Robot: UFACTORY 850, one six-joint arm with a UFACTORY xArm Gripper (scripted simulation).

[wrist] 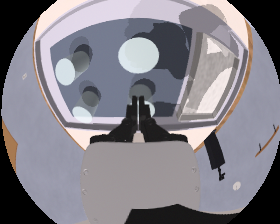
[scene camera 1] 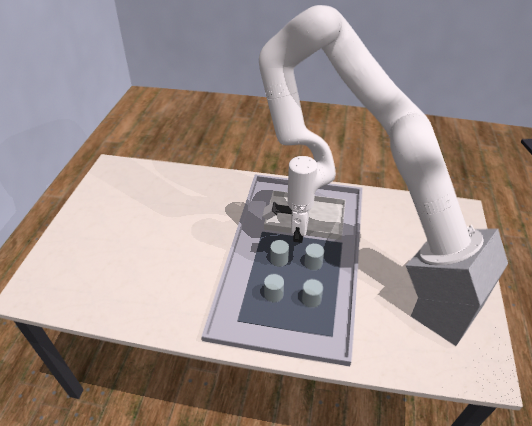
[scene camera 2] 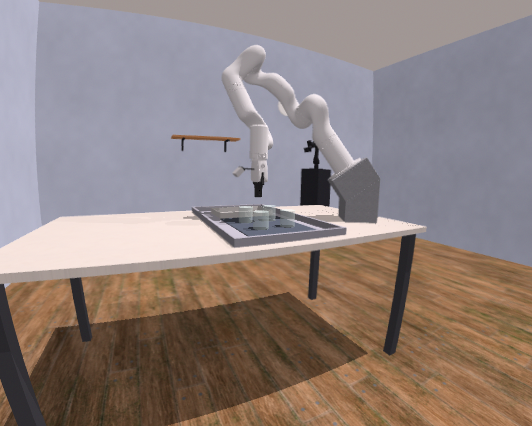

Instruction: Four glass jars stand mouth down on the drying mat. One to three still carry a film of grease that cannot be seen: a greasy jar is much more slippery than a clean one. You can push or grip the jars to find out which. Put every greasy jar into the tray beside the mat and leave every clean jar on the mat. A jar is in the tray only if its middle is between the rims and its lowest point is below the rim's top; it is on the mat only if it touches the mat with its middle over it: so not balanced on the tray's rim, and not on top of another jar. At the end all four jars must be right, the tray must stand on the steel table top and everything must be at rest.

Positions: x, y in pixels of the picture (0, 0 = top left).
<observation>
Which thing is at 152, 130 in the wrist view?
The gripper.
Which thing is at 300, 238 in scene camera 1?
The gripper.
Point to a jar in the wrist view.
137, 55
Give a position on a jar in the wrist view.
69, 68
</observation>
